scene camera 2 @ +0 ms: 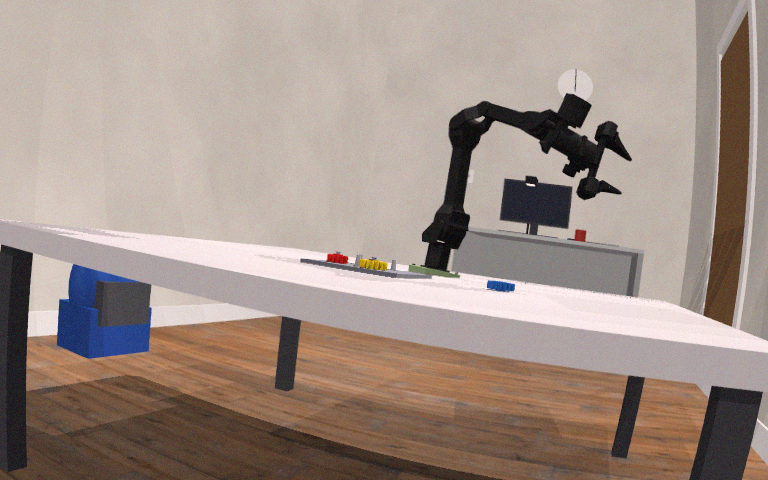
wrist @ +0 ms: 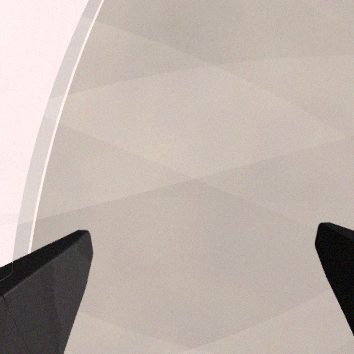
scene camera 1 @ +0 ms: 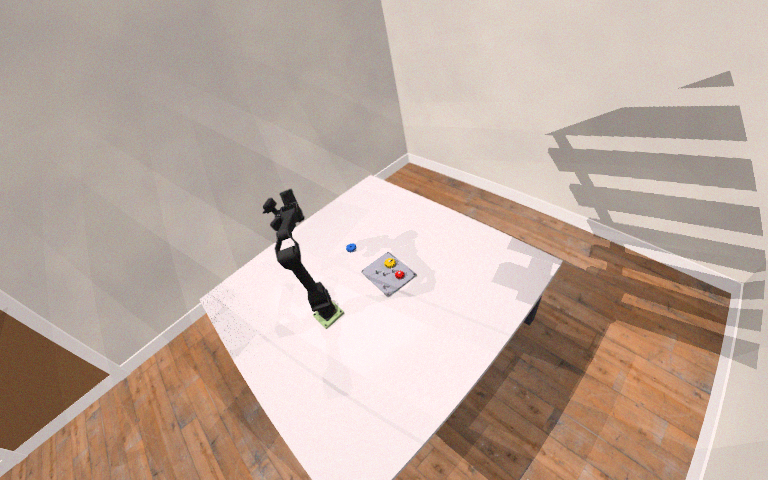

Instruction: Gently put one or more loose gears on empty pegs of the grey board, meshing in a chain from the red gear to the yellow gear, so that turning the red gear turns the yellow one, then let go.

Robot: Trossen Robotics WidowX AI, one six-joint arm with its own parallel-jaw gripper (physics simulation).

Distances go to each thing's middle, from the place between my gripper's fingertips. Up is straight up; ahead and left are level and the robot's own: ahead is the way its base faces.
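Labels:
Grey board (scene camera 1: 392, 284): from my hand, 21 cm ahead of it, 51 cm to the right of it, 28 cm below it.

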